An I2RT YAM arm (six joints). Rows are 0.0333 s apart.
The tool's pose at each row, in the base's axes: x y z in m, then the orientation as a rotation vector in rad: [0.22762 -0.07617 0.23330 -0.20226 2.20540 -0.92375]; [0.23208 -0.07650 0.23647 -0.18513 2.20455 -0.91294]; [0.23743 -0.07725 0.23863 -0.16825 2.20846 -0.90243]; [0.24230 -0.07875 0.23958 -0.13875 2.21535 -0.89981]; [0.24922 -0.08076 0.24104 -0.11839 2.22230 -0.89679]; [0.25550 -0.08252 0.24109 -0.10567 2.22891 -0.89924]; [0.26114 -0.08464 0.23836 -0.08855 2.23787 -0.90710]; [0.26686 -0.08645 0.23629 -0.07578 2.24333 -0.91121]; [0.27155 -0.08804 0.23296 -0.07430 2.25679 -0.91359]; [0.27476 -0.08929 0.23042 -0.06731 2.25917 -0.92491]
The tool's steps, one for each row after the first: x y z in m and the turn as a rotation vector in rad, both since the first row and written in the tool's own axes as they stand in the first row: [-0.00489 -0.00181 0.00168 -0.00175 -0.00028 0.01615]; [-0.00969 -0.00314 0.00469 -0.00499 0.00382 0.03106]; [-0.01317 -0.00426 0.00837 -0.00055 0.01613 0.05089]; [-0.01821 -0.00584 0.01348 0.00099 0.02634 0.06451]; [-0.02210 -0.00637 0.01869 0.00396 0.03611 0.07080]; [-0.02381 -0.00537 0.02500 0.01084 0.05077 0.07740]; [-0.02607 -0.00459 0.03088 0.01524 0.06013 0.08322]; [-0.02696 -0.00292 0.03654 0.01264 0.07315 0.08038]; [-0.02736 -0.00173 0.04063 0.02099 0.08053 0.08011]
